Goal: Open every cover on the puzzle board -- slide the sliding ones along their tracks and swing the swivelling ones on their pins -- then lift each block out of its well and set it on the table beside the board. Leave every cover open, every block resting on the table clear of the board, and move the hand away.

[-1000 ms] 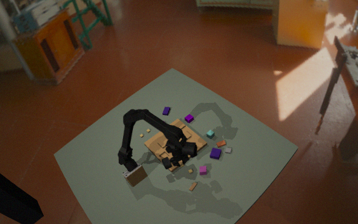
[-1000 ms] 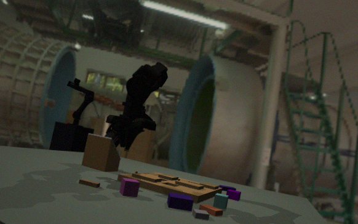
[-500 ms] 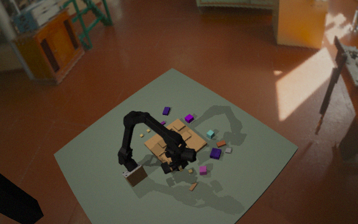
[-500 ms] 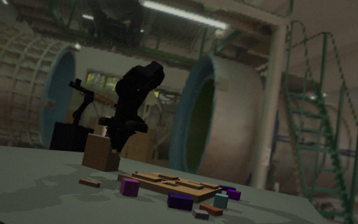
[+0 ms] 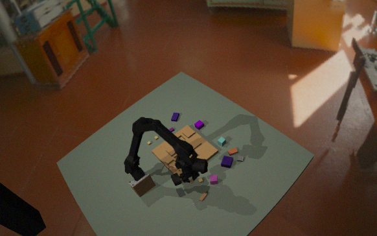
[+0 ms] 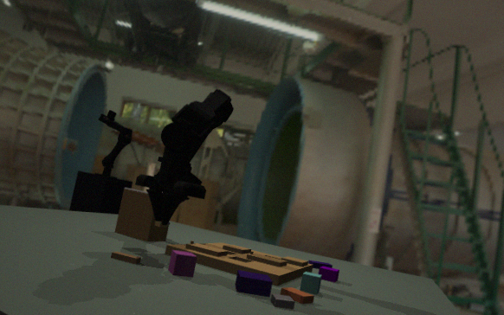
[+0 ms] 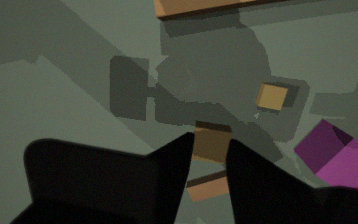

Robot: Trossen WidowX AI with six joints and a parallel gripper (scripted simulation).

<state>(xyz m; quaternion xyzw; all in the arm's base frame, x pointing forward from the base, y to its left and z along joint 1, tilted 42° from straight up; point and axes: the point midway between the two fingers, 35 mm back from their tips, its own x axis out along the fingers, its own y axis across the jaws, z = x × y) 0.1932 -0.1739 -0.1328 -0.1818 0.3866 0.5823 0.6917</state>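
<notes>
Now: gripper tip 110 mm short of the magenta block, 60 mm to the left of it and 60 mm above it. Round my gripper tip: teal block 330 mm ahead, 90 mm to the left, 60 mm below; grey block 320 mm ahead, 80 mm to the right, 70 mm below; orange block 330 mm ahead, 10 mm to the right, 70 mm below.
</notes>
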